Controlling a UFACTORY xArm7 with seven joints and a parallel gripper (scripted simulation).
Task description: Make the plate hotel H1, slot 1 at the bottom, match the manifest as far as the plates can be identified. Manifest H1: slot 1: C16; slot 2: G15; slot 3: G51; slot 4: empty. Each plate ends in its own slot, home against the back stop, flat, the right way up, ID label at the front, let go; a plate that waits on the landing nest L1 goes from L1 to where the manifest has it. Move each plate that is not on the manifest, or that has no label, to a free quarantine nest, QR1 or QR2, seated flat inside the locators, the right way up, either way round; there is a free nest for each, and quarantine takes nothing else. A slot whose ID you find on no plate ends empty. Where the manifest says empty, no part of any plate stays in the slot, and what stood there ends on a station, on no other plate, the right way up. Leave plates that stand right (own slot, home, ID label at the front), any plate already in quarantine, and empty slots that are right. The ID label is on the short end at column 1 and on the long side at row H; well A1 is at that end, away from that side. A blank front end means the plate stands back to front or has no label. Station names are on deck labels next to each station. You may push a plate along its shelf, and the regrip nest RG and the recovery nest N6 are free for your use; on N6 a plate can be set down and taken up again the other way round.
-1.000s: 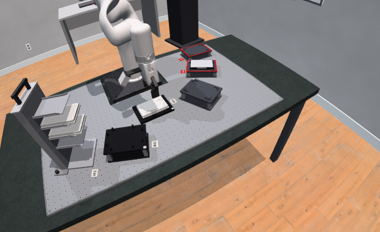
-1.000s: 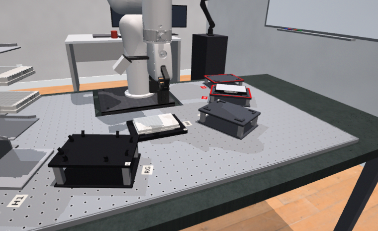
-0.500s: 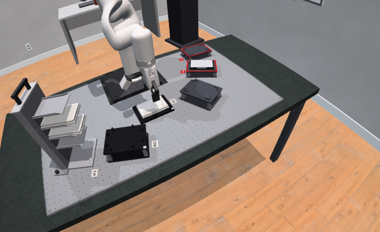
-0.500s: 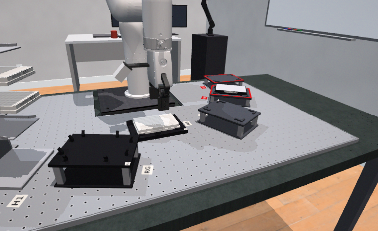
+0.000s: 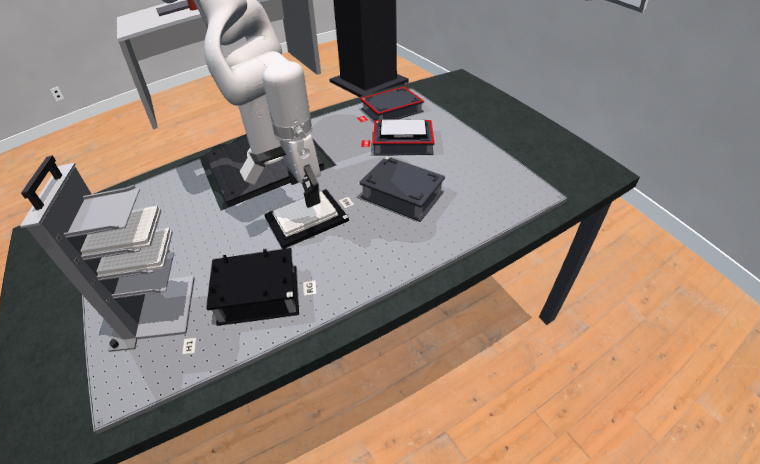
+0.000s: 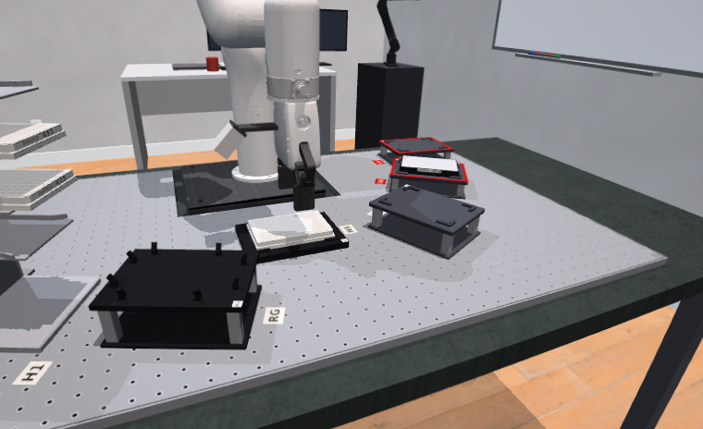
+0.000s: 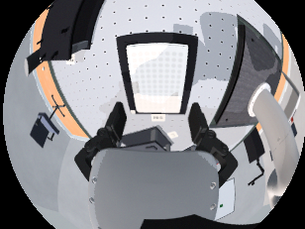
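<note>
My hand is 10 mm to the left of the flat black nest N6 and 80 mm above it. Round my hand: deck label H1: 130 mm ahead, 370 mm to the right, 80 mm below; then black regrip nest RG: 120 mm ahead, 200 mm to the right, 30 mm below; then RG deck label: 170 mm ahead, 110 mm to the right, 80 mm below.
</note>
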